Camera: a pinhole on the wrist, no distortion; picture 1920 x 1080 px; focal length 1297.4 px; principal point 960.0 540.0 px. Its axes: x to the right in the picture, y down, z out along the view. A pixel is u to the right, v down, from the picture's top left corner.
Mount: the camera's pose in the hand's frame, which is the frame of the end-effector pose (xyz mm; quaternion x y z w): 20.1 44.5 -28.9 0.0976 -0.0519 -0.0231 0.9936
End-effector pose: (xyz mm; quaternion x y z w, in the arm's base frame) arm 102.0 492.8 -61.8 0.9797 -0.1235 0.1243 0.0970
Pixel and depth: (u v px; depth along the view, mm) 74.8 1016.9 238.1
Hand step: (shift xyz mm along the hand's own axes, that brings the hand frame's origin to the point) -163.8 93.8 204.5
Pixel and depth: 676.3 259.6 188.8
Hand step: -42.7 -29.3 143.2
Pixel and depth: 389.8 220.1 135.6
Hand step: -54.9 -10.9 90.9
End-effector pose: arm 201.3 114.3 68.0 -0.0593 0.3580 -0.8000 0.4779
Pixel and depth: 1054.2 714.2 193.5
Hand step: 14.2 32.1 166.4
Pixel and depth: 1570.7 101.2 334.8
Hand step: 136.6 -139.4 291.0
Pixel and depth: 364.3 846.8 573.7
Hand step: -298.5 82.3 531.4
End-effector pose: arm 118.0 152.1 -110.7 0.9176 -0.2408 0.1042 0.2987
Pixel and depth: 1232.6 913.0 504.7
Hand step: 76.3 84.1 502.4
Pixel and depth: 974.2 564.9 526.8
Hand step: -30.5 -46.8 487.6
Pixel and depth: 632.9 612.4 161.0
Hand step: -37.2 24.7 125.9
